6 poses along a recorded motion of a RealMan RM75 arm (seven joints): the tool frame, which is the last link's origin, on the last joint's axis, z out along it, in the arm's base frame.
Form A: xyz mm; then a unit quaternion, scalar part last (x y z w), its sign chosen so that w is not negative.
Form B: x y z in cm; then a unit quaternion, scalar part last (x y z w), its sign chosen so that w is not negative. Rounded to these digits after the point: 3 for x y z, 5 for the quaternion.
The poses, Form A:
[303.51, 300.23, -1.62, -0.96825, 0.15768, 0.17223, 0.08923]
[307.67, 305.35, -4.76, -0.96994, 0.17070, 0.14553, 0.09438]
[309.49, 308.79, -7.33, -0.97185, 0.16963, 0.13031, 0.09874]
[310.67, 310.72, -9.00, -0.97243, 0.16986, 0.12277, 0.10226]
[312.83, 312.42, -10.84, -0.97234, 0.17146, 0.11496, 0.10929]
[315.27, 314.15, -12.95, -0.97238, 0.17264, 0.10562, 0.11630]
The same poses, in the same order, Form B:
[30.351, 30.023, -0.162, -0.96825, 0.15768, 0.17223, 0.08923]
[30.767, 30.535, -0.476, -0.96994, 0.17070, 0.14553, 0.09438]
[30.949, 30.879, -0.733, -0.97185, 0.16963, 0.13031, 0.09874]
[31.067, 31.072, -0.900, -0.97243, 0.16986, 0.12277, 0.10226]
[31.283, 31.242, -1.084, -0.97234, 0.17146, 0.11496, 0.10929]
[31.527, 31.415, -1.295, -0.97238, 0.17264, 0.10562, 0.11630]

